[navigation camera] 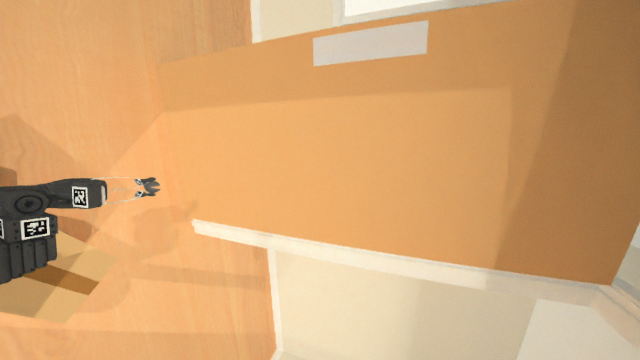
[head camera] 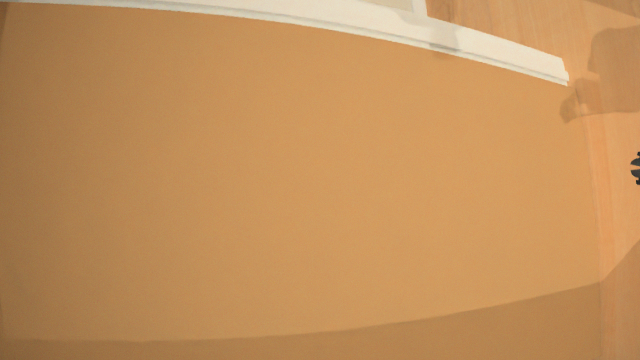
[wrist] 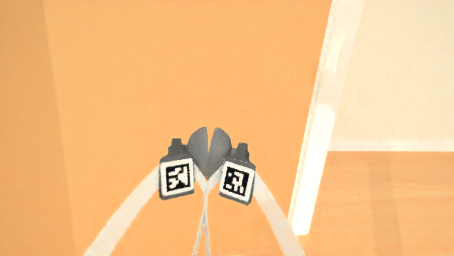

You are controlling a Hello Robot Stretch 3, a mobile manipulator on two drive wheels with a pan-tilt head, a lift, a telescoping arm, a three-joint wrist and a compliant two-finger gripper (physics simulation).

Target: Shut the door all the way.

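Frame: origin at the robot's base, x up, y ahead, z left, level; centimetres.
Seen in the pictures: gripper, fingertip midpoint: (navigation camera: 159, 186) (head camera: 632, 167).
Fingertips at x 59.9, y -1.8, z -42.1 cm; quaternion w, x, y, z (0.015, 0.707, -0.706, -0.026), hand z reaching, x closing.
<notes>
Pixels of each thing's top centre, then the offset from my fingertips to it. "spot": a spot on its surface instead. Level surfaces: height alone.
- door at a spot on its surface: (head camera: 310, 175) spot: dx +40.7, dy +5.1, dz -45.9 cm
- pale plate at its top centre: (navigation camera: 427, 37) dx +74.4, dy +52.9, dz -34.6 cm
- cardboard box at its top centre: (navigation camera: 46, 273) dx -32.0, dy -28.6, dz +15.3 cm
- wood floor at its surface level: dx -59.9 cm
The door (head camera: 310, 175) (navigation camera: 340, 160) (wrist: 190, 65) is a large plain orange-brown panel, and a pale plate (navigation camera: 370, 43) shows on it in the navigation view. White trim (head camera: 520, 55) (navigation camera: 350, 252) (wrist: 320, 125) runs along one long side of it, with no clear gap visible. I cannot tell whether the door is fully shut. My gripper (navigation camera: 152, 187) (wrist: 210, 145) has its two fingertips together with nothing between them. In the navigation view it is left of the door's bottom end, apart from it. In the head view, the fingertips (head camera: 636, 168) show at the right edge.
A cardboard box (navigation camera: 60, 300) stands on the wood floor (navigation camera: 200, 310) at the lower left of the navigation view, partly behind my wrist. Cream wall (navigation camera: 350, 285) (wrist: 400, 70) lies beyond the trim. A white-framed bright pane (navigation camera: 380, 7) is at the top of the navigation view.
</notes>
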